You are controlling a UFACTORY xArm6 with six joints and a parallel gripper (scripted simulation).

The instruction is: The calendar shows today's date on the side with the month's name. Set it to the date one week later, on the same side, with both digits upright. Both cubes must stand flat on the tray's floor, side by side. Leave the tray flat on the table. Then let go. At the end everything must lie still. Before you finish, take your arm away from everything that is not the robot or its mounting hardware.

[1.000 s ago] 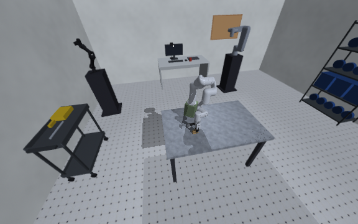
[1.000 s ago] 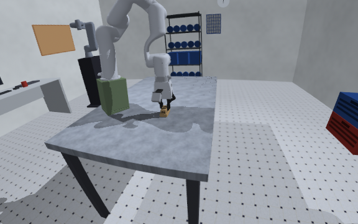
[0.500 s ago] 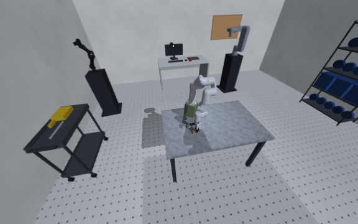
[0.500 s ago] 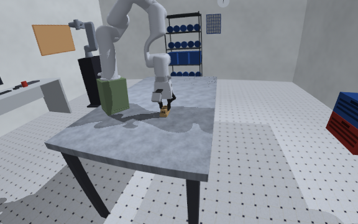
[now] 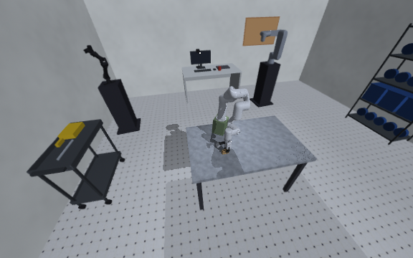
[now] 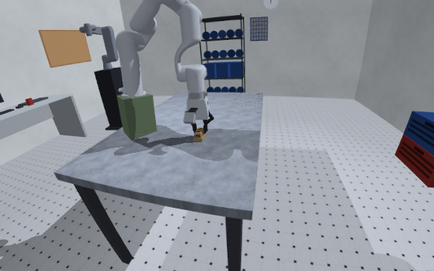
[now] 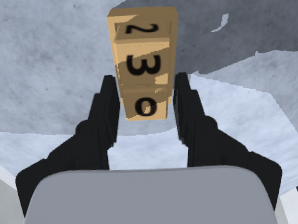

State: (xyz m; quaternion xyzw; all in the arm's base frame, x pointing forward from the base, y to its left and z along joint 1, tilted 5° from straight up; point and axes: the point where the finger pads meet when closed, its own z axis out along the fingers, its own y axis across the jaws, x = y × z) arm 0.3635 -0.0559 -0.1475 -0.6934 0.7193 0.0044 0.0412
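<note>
The tray is 20 mm to the right of my hand and 30 mm below it.
</note>
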